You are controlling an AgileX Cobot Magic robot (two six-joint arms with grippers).
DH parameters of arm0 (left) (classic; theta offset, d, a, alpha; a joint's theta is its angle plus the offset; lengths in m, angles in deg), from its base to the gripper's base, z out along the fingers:
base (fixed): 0 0 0 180
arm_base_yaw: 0 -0.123 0 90
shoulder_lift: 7.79 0 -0.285 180
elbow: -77.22 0 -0.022 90
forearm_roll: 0 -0.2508 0 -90
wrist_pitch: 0 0 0.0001 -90
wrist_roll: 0 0.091 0 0
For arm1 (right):
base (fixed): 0 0 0 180
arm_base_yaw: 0 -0.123 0 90
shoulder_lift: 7.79 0 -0.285 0
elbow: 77.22 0 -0.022 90
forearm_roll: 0 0.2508 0 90
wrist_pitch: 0 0 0.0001 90
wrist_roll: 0 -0.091 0 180
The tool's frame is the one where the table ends.
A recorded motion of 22 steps. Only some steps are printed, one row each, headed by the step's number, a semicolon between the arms.
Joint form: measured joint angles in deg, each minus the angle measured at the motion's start. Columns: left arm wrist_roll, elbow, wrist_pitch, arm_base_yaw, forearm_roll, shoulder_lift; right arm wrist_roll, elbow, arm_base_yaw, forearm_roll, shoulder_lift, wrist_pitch.
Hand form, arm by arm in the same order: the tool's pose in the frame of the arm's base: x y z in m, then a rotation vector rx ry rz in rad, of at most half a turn. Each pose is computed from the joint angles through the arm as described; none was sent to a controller.
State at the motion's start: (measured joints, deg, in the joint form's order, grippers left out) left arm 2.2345 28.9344 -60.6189 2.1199 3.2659 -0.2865; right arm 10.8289 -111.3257 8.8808 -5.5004 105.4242 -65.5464
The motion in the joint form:
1: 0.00 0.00 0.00 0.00 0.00 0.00; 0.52 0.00 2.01 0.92 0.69 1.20
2: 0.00 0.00 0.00 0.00 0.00 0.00; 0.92 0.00 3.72 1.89 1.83 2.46
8: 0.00 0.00 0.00 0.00 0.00 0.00; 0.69 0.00 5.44 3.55 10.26 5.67
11: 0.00 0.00 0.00 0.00 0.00 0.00; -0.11 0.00 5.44 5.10 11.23 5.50
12: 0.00 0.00 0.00 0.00 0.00 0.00; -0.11 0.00 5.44 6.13 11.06 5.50
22: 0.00 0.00 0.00 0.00 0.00 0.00; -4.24 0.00 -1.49 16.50 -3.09 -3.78
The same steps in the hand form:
1: -0.0063 -0.0043 0.2790 0.0800 2.0295 -0.0668; 0.4029 -0.0842 0.3761 -0.0244 2.5309 -0.2614
2: -0.0063 -0.0043 0.2790 0.0800 2.0295 -0.0668; 0.4070 -0.0962 0.3689 0.0058 2.5296 -0.2542
8: -0.0063 -0.0043 0.2790 0.0800 2.0295 -0.0668; 0.4394 -0.1149 0.3073 0.0523 2.6179 -0.2046
11: -0.0063 -0.0043 0.2790 0.0800 2.0295 -0.0668; 0.4427 -0.1136 0.2994 0.0803 2.6327 -0.1599
12: -0.0063 -0.0043 0.2790 0.0800 2.0295 -0.0668; 0.4425 -0.1121 0.3007 0.0865 2.6270 -0.1374
22: -0.0063 -0.0043 0.2790 0.0800 2.0295 -0.0668; 0.3863 -0.0337 0.3992 0.0324 2.5148 0.1559

